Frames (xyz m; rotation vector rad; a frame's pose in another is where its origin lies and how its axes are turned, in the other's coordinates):
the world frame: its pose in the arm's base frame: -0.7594 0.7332 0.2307 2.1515 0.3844 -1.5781
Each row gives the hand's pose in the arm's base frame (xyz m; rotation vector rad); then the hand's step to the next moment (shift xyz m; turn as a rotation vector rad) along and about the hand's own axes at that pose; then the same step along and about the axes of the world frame.
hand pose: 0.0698 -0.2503 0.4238 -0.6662 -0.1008 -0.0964
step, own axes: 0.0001 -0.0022 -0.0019 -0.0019 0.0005 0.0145
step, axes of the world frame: 0.0002 0.0025 0.0015 -0.0114 -0.0075 -0.0052
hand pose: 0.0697 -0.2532 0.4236 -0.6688 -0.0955 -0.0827
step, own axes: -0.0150 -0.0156 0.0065 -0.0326 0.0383 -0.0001
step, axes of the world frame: -0.0173 0.0009 0.0145 0.0161 -0.0454 0.0144
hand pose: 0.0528 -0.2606 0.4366 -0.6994 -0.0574 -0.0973
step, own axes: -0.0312 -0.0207 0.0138 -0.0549 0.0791 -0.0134
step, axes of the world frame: -0.0303 -0.0078 0.0248 0.0461 -0.0814 0.0264
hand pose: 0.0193 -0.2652 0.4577 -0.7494 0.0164 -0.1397
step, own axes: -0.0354 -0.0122 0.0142 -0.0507 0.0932 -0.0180
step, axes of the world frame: -0.0278 -0.0182 0.0223 0.0598 -0.0868 0.0217
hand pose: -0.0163 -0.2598 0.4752 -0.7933 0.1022 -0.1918
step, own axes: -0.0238 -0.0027 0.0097 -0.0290 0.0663 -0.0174
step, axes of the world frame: -0.0159 -0.0172 0.0110 0.0478 -0.0554 0.0135
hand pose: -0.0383 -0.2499 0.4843 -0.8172 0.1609 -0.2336
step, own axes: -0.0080 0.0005 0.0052 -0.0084 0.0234 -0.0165
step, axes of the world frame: -0.0056 -0.0076 0.0013 0.0237 -0.0145 0.0110
